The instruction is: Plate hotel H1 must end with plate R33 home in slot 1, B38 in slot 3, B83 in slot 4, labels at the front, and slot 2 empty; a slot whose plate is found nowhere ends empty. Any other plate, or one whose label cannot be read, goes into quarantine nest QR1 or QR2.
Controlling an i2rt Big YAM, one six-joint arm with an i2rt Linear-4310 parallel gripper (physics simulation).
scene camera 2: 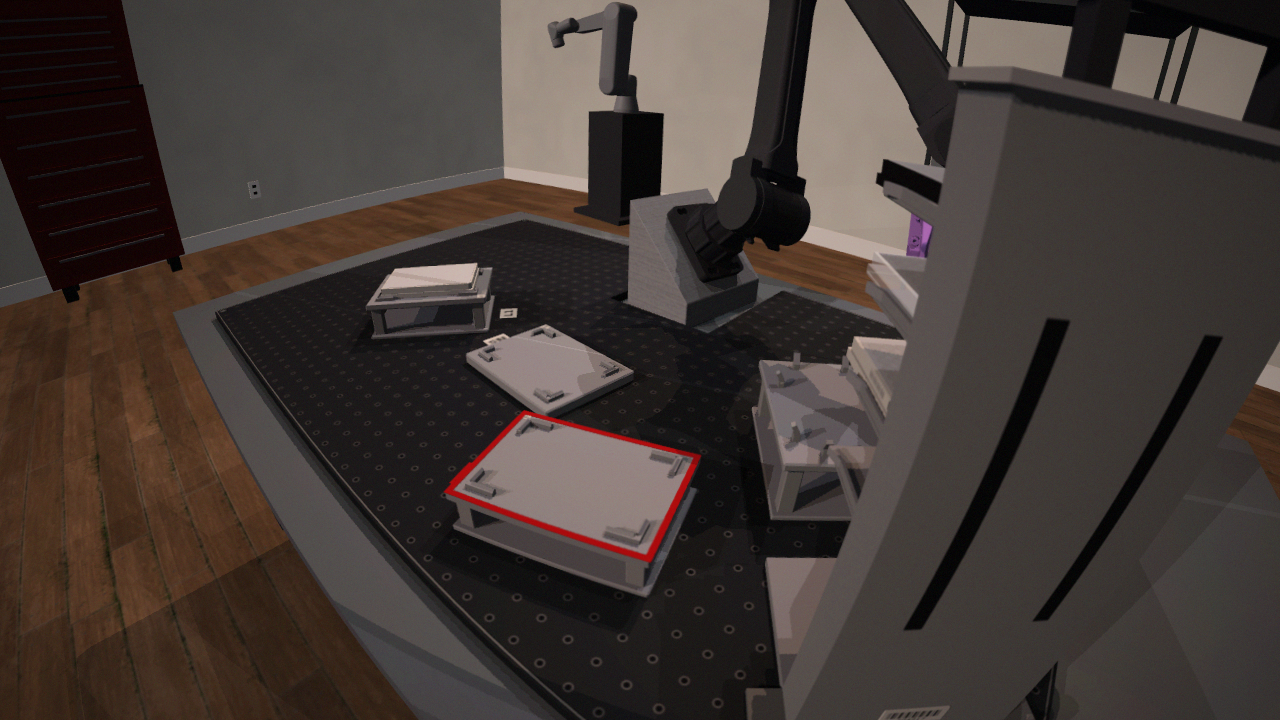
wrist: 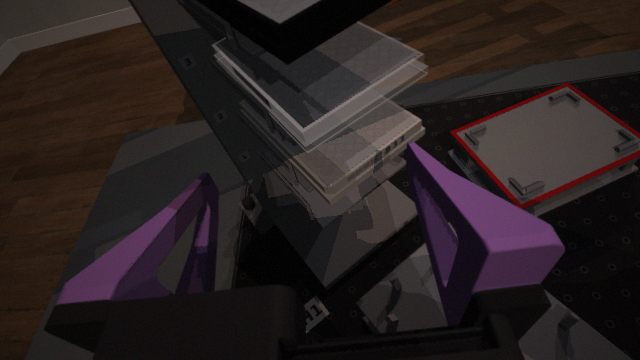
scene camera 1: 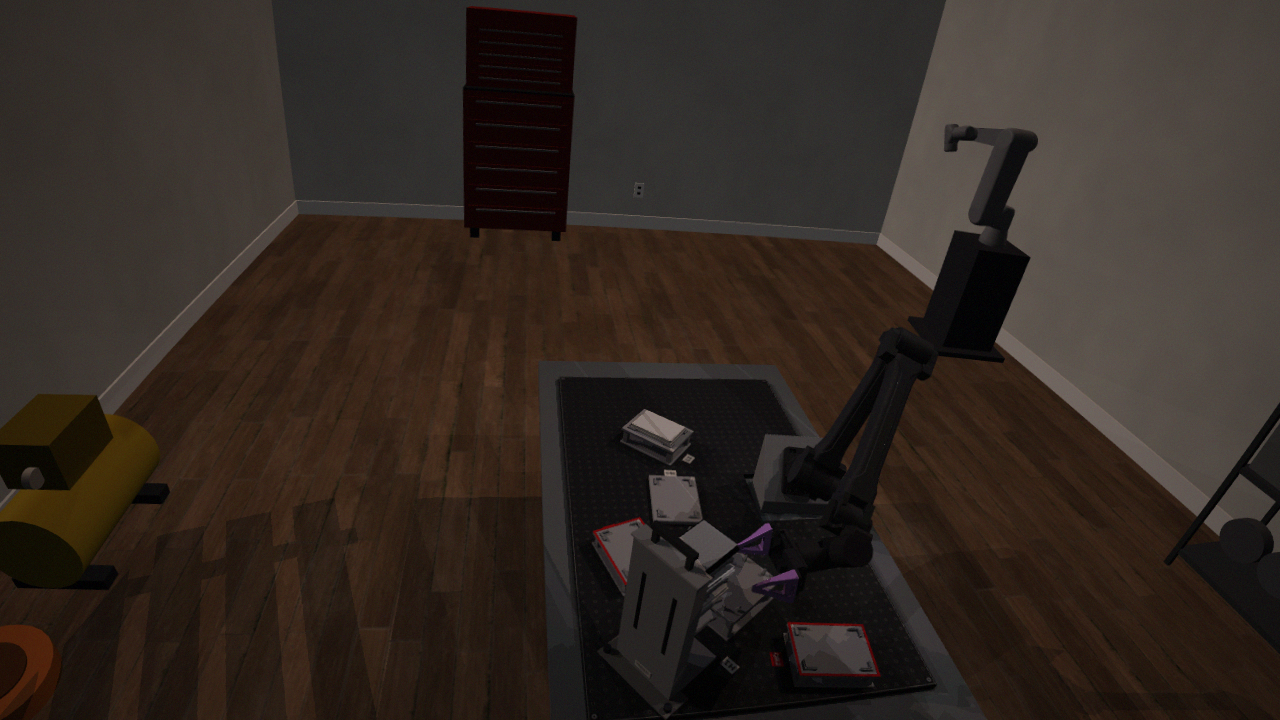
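Where they show: gripper, fingertip midpoint: (wrist: 307,167) (scene camera 1: 742,568); arm's base, origin of the base link: (scene camera 2: 702,243) (scene camera 1: 798,471).
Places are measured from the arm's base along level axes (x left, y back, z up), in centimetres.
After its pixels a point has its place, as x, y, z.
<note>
Plate hotel H1 (scene camera 1: 656,608) @(54.5, -39.4, 12.6) (scene camera 2: 1109,268) @(52.7, -41.1, 20.0) stands upright at the front. A black-edged plate (scene camera 1: 708,539) @(45.3, -31.1, 20.5) (scene camera 2: 913,181) @(43.3, -34.5, 20.1) (wrist: 287,47) @(45.9, -25.6, 19.7) is at its top, a clear-white plate (scene camera 2: 893,284) @(43.0, -33.9, 14.6) (wrist: 306,134) @(46.2, -25.5, 14.9) below, and a cream plate (scene camera 2: 872,374) @(43.2, -34.3, 9.6) (wrist: 372,161) @(43.5, -28.1, 9.4) under that. The cream plate's label faces out but is not readable here. My gripper (scene camera 1: 746,567) @(46.0, -23.8, 14.5) (wrist: 307,167) @(46.0, -23.8, 14.5) is open and empty, its purple fingers pointing at the stack from outside, apart from the plates. The two red-bordered nests, one left (scene camera 2: 572,488) @(27.2, -43.0, -4.2) (wrist: 545,145) @(26.5, -40.9, -4.2) and one right (scene camera 1: 833,650) @(49.3, -1.9, -4.2), hold no plate.
A grey nest with pegs (scene camera 2: 810,402) @(33.5, -21.8, -2.2) (wrist: 410,295) @(41.0, -23.2, -2.2) stands close in front of the hotel. A low flat nest (scene camera 1: 674,501) @(7.0, -31.5, -7.0) (scene camera 2: 547,367) @(6.7, -31.8, -7.0) lies behind. A raised stand (scene camera 2: 429,313) @(-18.2, -36.2, -7.7) at the back carries a white slab (scene camera 1: 660,426) @(-16.6, -35.1, -1.8) (scene camera 2: 431,279) @(-15.5, -36.2, -1.8). An H1 card (wrist: 316,314) @(50.3, -22.3, -8.2) lies near the hotel.
</note>
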